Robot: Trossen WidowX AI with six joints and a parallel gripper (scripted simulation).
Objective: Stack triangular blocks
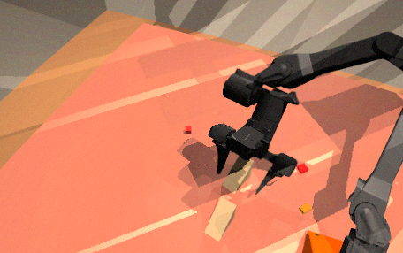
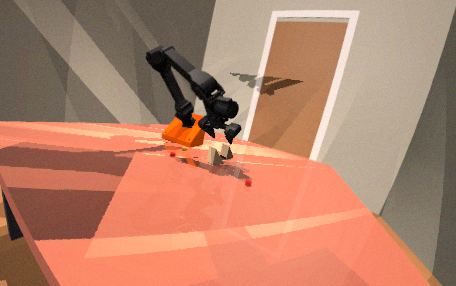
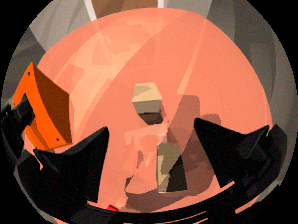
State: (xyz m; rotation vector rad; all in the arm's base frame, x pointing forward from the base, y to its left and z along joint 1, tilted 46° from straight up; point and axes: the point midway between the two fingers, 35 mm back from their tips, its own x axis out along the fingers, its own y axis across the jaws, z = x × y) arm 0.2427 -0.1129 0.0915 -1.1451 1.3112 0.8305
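Right now my gripper tip is 70 mm above the tan triangular block, 50 mm to the right of it and 10 mm short of it. Round my gripper tip: small yellow cube: 170 mm behind, 80 mm below, 20 mm to the right.
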